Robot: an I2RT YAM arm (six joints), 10 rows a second.
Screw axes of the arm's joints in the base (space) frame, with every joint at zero. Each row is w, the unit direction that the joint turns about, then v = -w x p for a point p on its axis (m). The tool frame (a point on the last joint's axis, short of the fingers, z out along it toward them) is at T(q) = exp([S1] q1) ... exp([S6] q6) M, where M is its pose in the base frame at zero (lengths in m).
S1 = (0, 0, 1, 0, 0, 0)
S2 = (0, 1, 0, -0.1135, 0, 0.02)
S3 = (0, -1, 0, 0.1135, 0, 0.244)
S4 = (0, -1, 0, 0.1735, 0, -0.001)
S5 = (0, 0, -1, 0, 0.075, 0)
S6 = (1, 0, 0, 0, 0.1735, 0)
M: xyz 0.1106 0 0.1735 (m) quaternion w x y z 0.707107 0 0.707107 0
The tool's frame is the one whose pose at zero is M.
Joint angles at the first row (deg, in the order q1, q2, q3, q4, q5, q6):
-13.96 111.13 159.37 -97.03 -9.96 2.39
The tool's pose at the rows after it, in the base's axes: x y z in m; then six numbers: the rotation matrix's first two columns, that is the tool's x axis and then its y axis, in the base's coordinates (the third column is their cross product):
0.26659 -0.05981 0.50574 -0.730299 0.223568 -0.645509 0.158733 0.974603 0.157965
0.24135 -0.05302 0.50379 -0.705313 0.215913 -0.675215 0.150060 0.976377 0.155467
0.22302 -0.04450 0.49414 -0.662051 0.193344 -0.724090 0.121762 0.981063 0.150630
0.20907 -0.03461 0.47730 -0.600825 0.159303 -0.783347 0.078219 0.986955 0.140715
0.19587 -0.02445 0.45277 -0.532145 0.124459 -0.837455 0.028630 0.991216 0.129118
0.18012 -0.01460 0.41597 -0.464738 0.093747 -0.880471 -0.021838 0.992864 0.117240
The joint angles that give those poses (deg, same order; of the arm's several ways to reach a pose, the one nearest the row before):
-13.93 101.38 146.61 -94.56 -9.93 2.39
-13.82 91.63 132.73 -88.16 -10.00 2.39
-12.86 82.57 118.87 -79.44 -10.13 2.39
-11.09 73.82 104.73 -68.86 -10.13 2.37
-8.93 65.19 90.35 -57.80 -10.11 2.35
-6.61 55.70 74.37 -46.48 -10.09 2.31

